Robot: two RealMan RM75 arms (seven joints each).
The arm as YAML. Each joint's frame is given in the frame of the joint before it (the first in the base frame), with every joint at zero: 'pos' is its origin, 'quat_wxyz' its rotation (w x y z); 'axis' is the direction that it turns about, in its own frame. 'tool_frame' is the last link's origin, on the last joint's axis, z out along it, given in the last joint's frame.
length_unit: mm
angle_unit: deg
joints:
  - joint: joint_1
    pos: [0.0, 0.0, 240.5]
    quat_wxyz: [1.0, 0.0, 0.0, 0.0]
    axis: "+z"
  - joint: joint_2
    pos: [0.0, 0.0, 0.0]
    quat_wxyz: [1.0, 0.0, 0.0, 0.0]
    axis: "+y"
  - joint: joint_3
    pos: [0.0, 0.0, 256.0]
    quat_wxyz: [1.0, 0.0, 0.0, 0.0]
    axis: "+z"
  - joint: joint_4
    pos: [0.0, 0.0, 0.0]
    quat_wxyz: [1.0, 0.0, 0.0, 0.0]
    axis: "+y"
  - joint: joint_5
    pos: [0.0, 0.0, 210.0]
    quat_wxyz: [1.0, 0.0, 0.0, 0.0]
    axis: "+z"
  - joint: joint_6
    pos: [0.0, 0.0, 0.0]
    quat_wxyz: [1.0, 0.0, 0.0, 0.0]
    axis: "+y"
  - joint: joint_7
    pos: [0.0, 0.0, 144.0]
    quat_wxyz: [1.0, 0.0, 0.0, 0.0]
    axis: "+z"
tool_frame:
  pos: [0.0, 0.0, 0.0]
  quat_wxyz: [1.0, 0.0, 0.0, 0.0]
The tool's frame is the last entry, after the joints.
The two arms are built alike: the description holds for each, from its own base.
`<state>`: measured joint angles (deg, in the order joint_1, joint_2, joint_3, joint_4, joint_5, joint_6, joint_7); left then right.
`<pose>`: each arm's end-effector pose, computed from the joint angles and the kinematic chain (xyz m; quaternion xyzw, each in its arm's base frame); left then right.
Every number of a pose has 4 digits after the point. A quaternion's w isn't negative.
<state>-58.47 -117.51 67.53 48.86 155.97 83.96 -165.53 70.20 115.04 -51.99 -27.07 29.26 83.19 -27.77</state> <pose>-0.1430 0.4233 -0.0111 -0.8323 -0.4848 0.1730 0.2057 0.1147 0.4277 -0.0317 -0.8620 0.4859 -0.1239 0.0743</pose>
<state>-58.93 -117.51 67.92 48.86 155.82 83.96 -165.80 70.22 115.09 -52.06 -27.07 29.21 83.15 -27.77</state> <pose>-0.1393 0.4241 -0.0119 -0.8340 -0.4816 0.1734 0.2061 0.1147 0.4276 -0.0321 -0.8622 0.4853 -0.1247 0.0745</pose>
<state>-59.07 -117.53 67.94 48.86 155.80 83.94 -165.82 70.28 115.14 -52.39 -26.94 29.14 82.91 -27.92</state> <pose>-0.1382 0.4243 -0.0121 -0.8346 -0.4806 0.1730 0.2062 0.1149 0.4275 -0.0329 -0.8633 0.4825 -0.1272 0.0759</pose>
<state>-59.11 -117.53 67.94 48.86 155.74 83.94 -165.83 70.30 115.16 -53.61 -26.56 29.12 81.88 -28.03</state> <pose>-0.1377 0.4244 -0.0122 -0.8349 -0.4805 0.1725 0.2059 0.1169 0.4284 -0.0347 -0.8648 0.4770 -0.1333 0.0832</pose>
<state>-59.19 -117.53 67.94 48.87 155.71 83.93 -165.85 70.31 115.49 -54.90 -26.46 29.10 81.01 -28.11</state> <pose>-0.1370 0.4246 -0.0122 -0.8352 -0.4800 0.1721 0.2060 0.1176 0.4281 -0.0381 -0.8671 0.4699 -0.1397 0.0884</pose>
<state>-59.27 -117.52 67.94 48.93 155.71 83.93 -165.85 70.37 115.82 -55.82 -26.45 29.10 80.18 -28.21</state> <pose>-0.1362 0.4249 -0.0120 -0.8357 -0.4791 0.1716 0.2065 0.1173 0.4282 -0.0412 -0.8696 0.4634 -0.1430 0.0930</pose>
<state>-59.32 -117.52 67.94 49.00 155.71 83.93 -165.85 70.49 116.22 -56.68 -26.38 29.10 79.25 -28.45</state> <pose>-0.1356 0.4252 -0.0119 -0.8361 -0.4784 0.1712 0.2069 0.1165 0.4282 -0.0449 -0.8728 0.4556 -0.1457 0.0971</pose>
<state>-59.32 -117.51 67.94 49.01 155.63 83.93 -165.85 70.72 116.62 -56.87 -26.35 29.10 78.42 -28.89</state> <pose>-0.1354 0.4252 -0.0119 -0.8362 -0.4785 0.1707 0.2065 0.1142 0.4287 -0.0482 -0.8766 0.4483 -0.1439 0.0995</pose>
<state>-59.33 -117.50 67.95 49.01 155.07 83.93 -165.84 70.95 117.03 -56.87 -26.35 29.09 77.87 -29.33</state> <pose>-0.1342 0.4249 -0.0126 -0.8372 -0.4793 0.1674 0.2033 0.1116 0.4286 -0.0513 -0.8801 0.4420 -0.1420 0.0997</pose>
